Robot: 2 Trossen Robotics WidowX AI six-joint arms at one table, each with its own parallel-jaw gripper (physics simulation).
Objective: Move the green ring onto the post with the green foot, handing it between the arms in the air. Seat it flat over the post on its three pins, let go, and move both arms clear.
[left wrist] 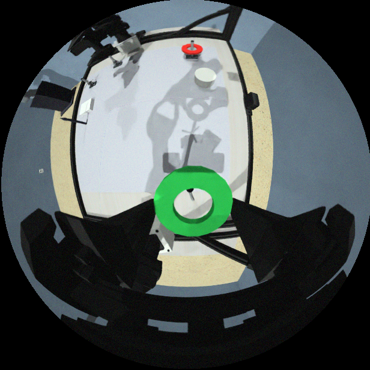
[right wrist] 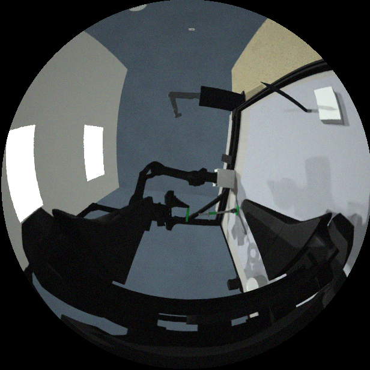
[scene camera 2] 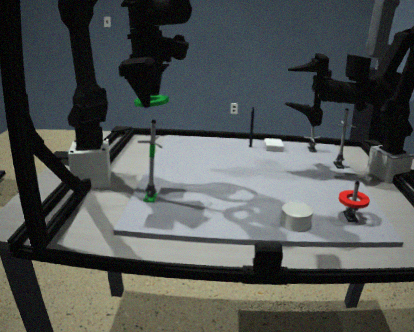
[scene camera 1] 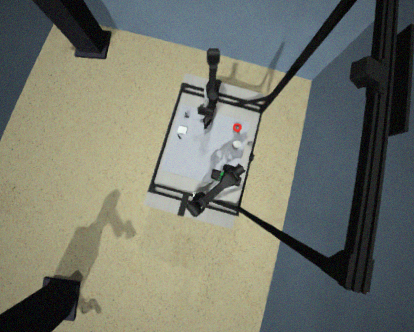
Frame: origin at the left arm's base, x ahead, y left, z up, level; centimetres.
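Seen in the pictures: left gripper, between the fingertips: (scene camera 2: 151, 103); right gripper, between the fingertips: (scene camera 2: 286, 86) (scene camera 1: 204, 127); left arm's base, origin of its link: (scene camera 2: 89, 145); right arm's base, origin of its link: (scene camera 2: 392, 150).
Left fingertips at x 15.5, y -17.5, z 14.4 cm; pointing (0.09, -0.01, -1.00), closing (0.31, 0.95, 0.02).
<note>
Offsets run from my left fingertips to a thing's top centre. "spot": to the spot under its first point.
The green ring {dx +0.0, dy +0.0, dz +1.2 cm} (scene camera 1: 221, 175) (scene camera 2: 160, 100) (left wrist: 167, 205) (right wrist: 187, 214) is held roughly level in the air. My left gripper (scene camera 2: 147, 103) (left wrist: 192, 203) is shut on it, one finger on each side. The post with the green foot {spot: dx +0.0, dy +0.4, dz -10.5 cm} (scene camera 2: 152, 150) (right wrist: 212, 213) stands upright below, its tip a little under the ring and apart from it. In the left wrist view the post's dark tip (left wrist: 190, 190) shows through the hole, near the hole's upper edge. The three pins show faintly. My right gripper (scene camera 1: 206, 125) (scene camera 2: 288, 86) (right wrist: 199, 202) is open and empty, raised on the far side, well away from the ring.
A red ring {dx +41.9, dy -14.9, dz -17.8 cm} (scene camera 2: 354, 204) (left wrist: 185, 49) sits on a short post. A white cylinder {dx +28.1, dy -14.3, dz -19.4 cm} (scene camera 1: 236, 144) (scene camera 2: 297, 217) (left wrist: 205, 77) stands near it. A white block {dx +41.5, dy +31.2, dz -20.9 cm} (scene camera 2: 274, 145) (left wrist: 86, 106), a dark upright rod {dx +34.2, dy +33.3, dz -8.9 cm} (scene camera 2: 252, 127) and a grey post {spot: dx +56.3, dy +13.0, dz -13.0 cm} (scene camera 2: 344, 135) stand farther back.
</note>
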